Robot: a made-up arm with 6 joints. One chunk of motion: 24 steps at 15 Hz.
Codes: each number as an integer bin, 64 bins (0 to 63) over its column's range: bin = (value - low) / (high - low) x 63, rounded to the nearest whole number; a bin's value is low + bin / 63 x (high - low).
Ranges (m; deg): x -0.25..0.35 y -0.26..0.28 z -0.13..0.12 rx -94..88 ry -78..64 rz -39..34
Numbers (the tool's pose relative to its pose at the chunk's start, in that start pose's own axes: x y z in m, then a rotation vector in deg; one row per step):
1: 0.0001 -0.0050 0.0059 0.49 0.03 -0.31
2: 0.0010 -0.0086 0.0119 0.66 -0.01 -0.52
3: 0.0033 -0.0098 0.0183 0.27 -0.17 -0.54
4: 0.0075 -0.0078 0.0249 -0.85 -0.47 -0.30
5: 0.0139 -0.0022 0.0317 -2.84 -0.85 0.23
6: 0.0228 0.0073 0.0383 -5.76 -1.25 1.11
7: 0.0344 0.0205 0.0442 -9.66 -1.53 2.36
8: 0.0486 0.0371 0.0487 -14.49 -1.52 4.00
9: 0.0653 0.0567 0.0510 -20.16 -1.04 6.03
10: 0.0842 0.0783 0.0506 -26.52 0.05 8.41
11: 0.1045 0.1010 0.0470 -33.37 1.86 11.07
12: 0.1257 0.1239 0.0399 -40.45 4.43 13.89
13: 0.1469 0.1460 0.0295 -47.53 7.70 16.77
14: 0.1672 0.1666 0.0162 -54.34 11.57 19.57
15: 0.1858 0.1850 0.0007 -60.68 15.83 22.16
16: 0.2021 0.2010 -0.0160 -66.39 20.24 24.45
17: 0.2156 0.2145 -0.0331 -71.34 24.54 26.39
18: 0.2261 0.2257 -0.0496 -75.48 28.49 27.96
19: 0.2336 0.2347 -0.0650 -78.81 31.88 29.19
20: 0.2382 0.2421 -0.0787 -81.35 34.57 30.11
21: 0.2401 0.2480 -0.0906 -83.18 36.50 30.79
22: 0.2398 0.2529 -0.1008 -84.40 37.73 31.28
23: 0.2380 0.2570 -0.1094 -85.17 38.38 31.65
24: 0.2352 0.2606 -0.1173 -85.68 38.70 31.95
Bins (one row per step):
1: 26 30 34 33 35 33
2: 26 29 36 33 35 33
3: 27 29 37 33 35 33
4: 27 29 39 32 34 33
5: 28 30 41 32 34 34
6: 29 31 42 31 34 35
7: 30 33 44 29 34 36
8: 31 35 45 28 34 37
9: 33 37 46 26 34 39
10: 35 39 46 23 35 41
11: 37 42 45 21 35 43
12: 39 45 43 19 37 46
13: 42 47 40 16 38 48
14: 44 50 37 14 40 51
15: 46 52 33 12 42 53
16: 47 54 29 10 44 55
17: 49 55 24 8 45 56
18: 50 57 20 6 47 58
19: 51 58 16 5 49 59
20: 51 59 13 4 50 60
21: 51 59 10 4 51 60
22: 51 60 7 3 51 61
23: 51 60 5 3 52 61
24: 51 61 3 3 52 61

